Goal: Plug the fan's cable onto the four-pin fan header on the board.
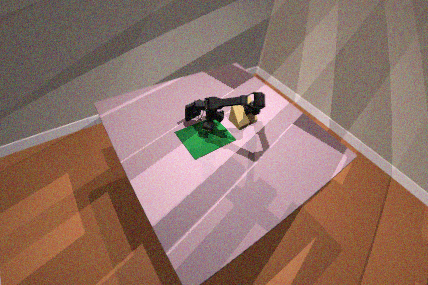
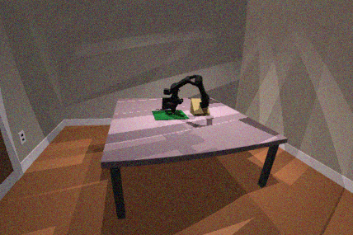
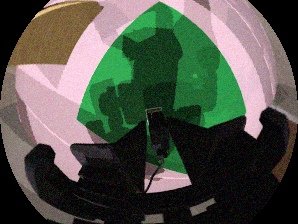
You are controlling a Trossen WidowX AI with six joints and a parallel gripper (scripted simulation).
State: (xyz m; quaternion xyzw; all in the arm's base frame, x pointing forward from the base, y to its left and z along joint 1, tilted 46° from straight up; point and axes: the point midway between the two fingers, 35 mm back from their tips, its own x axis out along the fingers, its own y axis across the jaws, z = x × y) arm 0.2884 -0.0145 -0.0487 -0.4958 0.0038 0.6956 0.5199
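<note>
My gripper tip is now 1 cm below the dark plug and 1 cm short of it. From my gripper tip the other things lie so: four-pin header: 2 cm below, 1 cm to the right; green board: 5 cm ahead, 4 cm below, 3 cm to the left; black fan: 15 cm to the right, 4 cm above, 1 cm ahead.
</note>
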